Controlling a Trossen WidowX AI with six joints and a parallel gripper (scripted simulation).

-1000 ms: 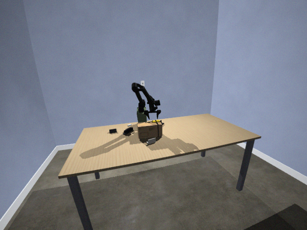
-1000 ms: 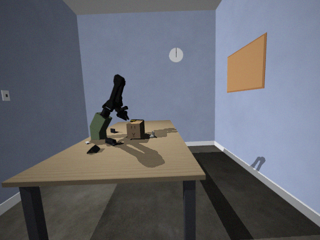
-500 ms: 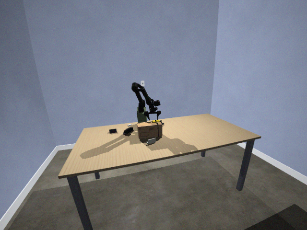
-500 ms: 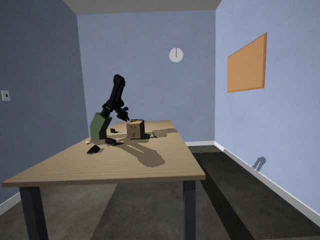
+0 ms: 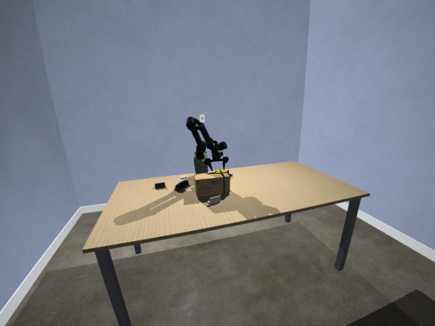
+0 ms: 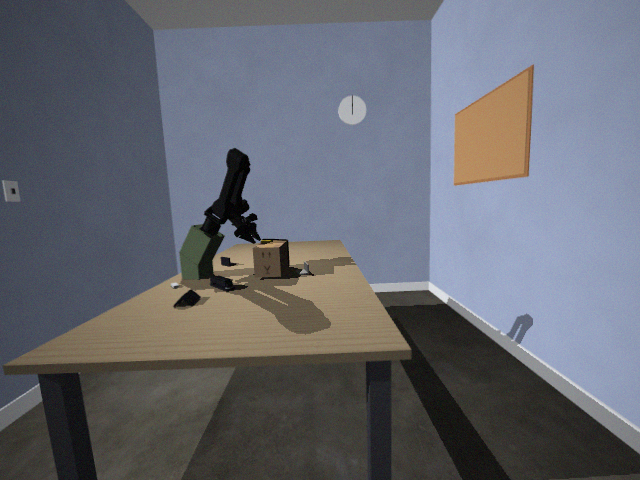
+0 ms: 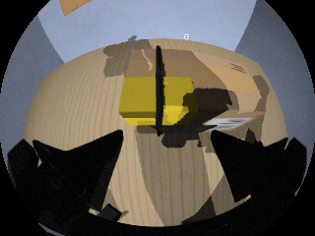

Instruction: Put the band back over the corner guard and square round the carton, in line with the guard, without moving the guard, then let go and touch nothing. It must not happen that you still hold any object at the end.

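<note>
Right now my hand is 100 mm short of the brown carton, 80 mm to the left of it and 90 mm above it. Round my hand: white piece: 290 mm behind, 240 mm to the right, 160 mm below.
</note>
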